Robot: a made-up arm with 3 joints. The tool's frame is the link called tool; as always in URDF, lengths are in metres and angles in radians. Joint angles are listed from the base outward.
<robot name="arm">
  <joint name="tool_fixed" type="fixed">
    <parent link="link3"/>
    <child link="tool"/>
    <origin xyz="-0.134 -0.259 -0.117" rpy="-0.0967 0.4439 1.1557"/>
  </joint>
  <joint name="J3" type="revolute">
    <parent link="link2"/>
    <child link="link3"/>
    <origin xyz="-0.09 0.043 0.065" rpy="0 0 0"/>
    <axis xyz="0 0 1"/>
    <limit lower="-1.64" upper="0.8"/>
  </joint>
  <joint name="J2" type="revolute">
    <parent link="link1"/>
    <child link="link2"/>
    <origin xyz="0.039 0.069 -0.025" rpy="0 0 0"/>
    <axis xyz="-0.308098 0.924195 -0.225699"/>
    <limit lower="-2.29" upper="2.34"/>
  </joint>
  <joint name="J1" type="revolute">
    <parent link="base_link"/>
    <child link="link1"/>
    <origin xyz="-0.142 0.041 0.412" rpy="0 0 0"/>
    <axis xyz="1 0 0"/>
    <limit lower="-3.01" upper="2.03"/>
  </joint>
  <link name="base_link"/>
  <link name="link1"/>
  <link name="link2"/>
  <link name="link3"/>
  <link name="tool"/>
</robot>
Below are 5 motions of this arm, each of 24 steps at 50 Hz.
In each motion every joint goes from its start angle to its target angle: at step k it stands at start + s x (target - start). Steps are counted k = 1, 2, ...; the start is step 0. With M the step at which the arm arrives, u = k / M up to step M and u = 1 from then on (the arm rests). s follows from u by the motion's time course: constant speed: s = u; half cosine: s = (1 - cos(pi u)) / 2; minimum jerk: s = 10 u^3 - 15 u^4 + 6 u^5.
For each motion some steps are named. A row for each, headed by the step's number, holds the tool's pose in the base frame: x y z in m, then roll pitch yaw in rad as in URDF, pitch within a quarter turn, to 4 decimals.
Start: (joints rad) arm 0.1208 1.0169 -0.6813
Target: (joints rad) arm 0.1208 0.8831 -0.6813
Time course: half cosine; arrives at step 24
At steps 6, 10, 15, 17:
6: -0.3587 0.1175 0.6607 0.5699 1.3383 0.8723
10: -0.3661 0.1142 0.6534 0.5081 1.3126 0.8156
15: -0.3764 0.1095 0.6425 0.4376 1.2745 0.7527
17: -0.3799 0.1079 0.6385 0.4167 1.2608 0.7345

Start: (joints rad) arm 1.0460 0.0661 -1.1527
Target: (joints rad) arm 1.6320 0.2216 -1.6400
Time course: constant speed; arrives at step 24
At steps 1, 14, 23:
1: -0.4852 0.1549 0.5099 1.0195 0.2732 0.4388
14: -0.4666 0.1121 0.6244 1.4082 0.4070 0.5400
23: -0.4405 0.0532 0.6861 1.6861 0.4697 0.6886

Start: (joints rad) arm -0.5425 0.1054 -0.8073
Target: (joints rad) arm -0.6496 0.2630 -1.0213
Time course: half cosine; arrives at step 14
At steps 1, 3, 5, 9, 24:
1: -0.4771 0.0537 0.3588 -0.7459 0.6261 -0.0477
3: -0.4788 0.0620 0.3595 -0.7670 0.6238 -0.0874
5: -0.4813 0.0771 0.3602 -0.8053 0.6171 -0.1589
9: -0.4842 0.1148 0.3583 -0.8997 0.5853 -0.3335
24: -0.4835 0.1392 0.3542 -0.9580 0.5534 -0.4425

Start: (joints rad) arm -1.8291 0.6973 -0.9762
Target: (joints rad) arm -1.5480 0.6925 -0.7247
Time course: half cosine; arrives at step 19
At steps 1, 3, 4, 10, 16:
1: -0.4334 0.1496 0.2289 -1.9101 -0.3220 -1.0746
3: -0.4334 0.1539 0.2341 -1.9075 -0.2969 -1.0797
4: -0.4333 0.1574 0.2387 -1.9055 -0.2756 -1.0838
10: -0.4312 0.1845 0.2855 -1.8925 -0.0691 -1.1147
16: -0.4268 0.1988 0.3314 -1.8878 0.1209 -1.1317

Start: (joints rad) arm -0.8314 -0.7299 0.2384
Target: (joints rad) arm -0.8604 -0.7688 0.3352
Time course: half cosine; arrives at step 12
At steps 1, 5, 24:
1: -0.1401 -0.2167 0.3955 -0.9579 0.9025 1.2767
5: -0.1293 -0.2140 0.4017 -0.9589 0.9300 1.3114
24: -0.1103 -0.2077 0.4124 -0.9567 0.9798 1.3759

